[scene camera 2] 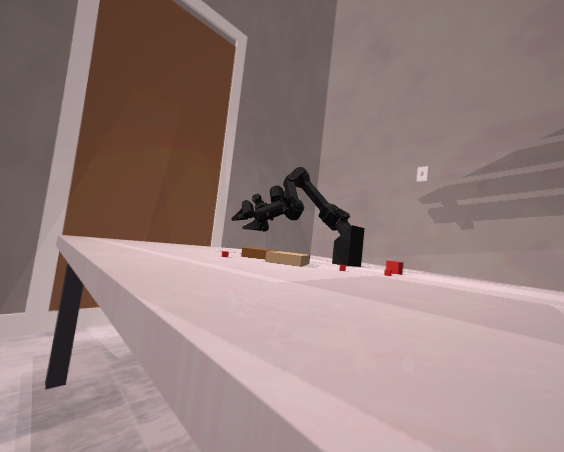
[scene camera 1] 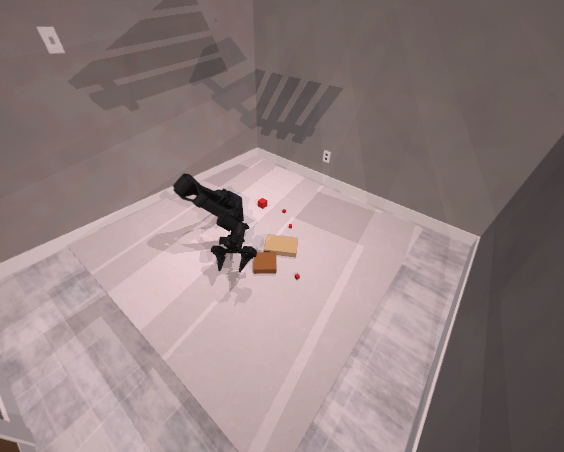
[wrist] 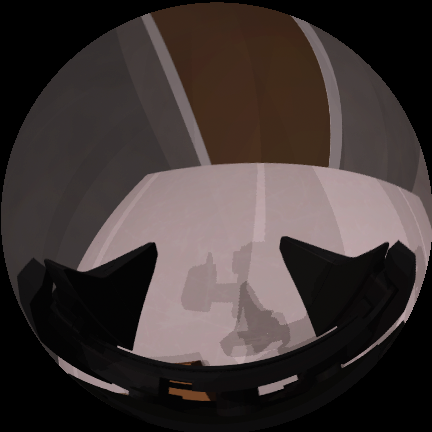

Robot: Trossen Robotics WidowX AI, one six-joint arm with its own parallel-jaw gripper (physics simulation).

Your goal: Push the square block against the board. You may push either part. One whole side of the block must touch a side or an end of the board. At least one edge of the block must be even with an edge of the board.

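Pixels of known places: gripper, fingertip midpoint: (scene camera 2: 237,223) (scene camera 1: 229,271) (wrist: 218,246); arm's base, link origin: (scene camera 2: 348,235) (scene camera 1: 230,202).
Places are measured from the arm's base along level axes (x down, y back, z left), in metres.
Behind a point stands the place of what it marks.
The square block (scene camera 1: 264,262) @[x 0.092, y -0.361, z -0.124 m] (scene camera 2: 256,252) @[x 0.103, y -0.394, z -0.081 m] is orange-brown and lies flat on the table. Part of it shows through gaps in the gripper body in the wrist view (wrist: 191,394) @[x 0.092, y -0.329, z -0.134 m]. The tan board (scene camera 1: 281,245) @[x 0.092, y -0.349, z 0.010 m] (scene camera 2: 286,258) @[x 0.105, y -0.403, z 0.071 m] lies flat against or very close to one side of the block; whether they touch is too small to tell. The block is offset along the board and sticks out past its left end in the scene camera 1 view, so those edges are not even there. My gripper (scene camera 1: 230,270) @[x 0.006, y -0.338, z -0.304 m] (scene camera 2: 238,223) @[x 0.006, y -0.338, z -0.304 m] (wrist: 218,246) @[x 0.006, y -0.338, z -0.304 m] is open and empty, raised above the table, left of the block in scene camera 1.
A larger red cube (scene camera 1: 262,203) @[x 0.087, y -0.050, z 0.193 m] (scene camera 2: 394,267) @[x 0.101, y -0.054, z 0.218 m] lies near the arm's base. Small red cubes (scene camera 1: 284,211) @[x 0.111, y -0.174, z 0.247 m] (scene camera 1: 290,226) @[x 0.110, y -0.283, z 0.166 m] (scene camera 2: 342,268) @[x 0.115, y -0.286, z 0.176 m] lie beyond the board. Another small red cube (scene camera 1: 297,276) @[x 0.107, y -0.516, z -0.077 m] (scene camera 2: 225,254) @[x 0.114, y -0.516, z -0.066 m] lies right of the block in scene camera 1.
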